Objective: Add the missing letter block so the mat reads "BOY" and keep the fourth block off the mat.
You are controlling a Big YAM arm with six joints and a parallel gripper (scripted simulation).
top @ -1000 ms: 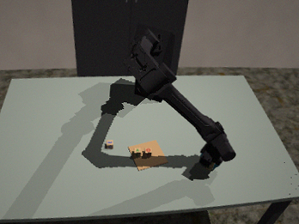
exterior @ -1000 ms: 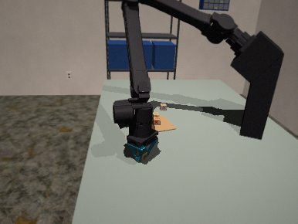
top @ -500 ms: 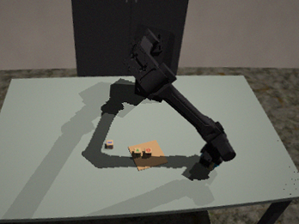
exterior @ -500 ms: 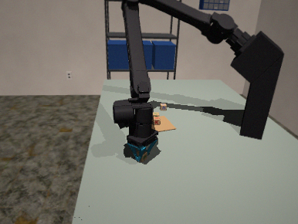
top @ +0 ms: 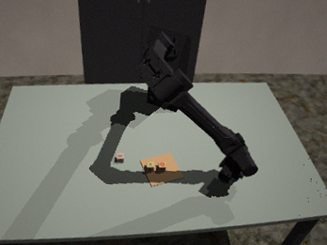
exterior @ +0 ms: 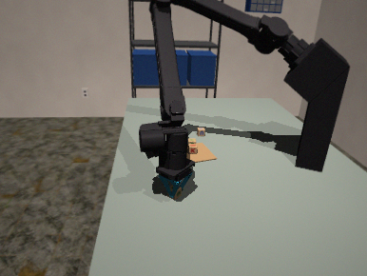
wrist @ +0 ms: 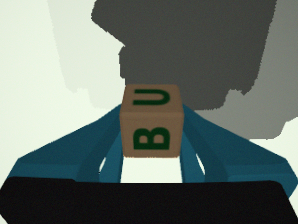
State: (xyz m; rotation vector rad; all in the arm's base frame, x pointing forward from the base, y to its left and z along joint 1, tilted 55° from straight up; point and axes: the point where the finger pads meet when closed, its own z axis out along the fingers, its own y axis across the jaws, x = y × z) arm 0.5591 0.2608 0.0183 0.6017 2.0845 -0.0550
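The orange mat lies 26 cm to the right of my hand, 10 cm behind it and 1 cm below it. From my hand the other things lie so: wooden block: right at my hand.
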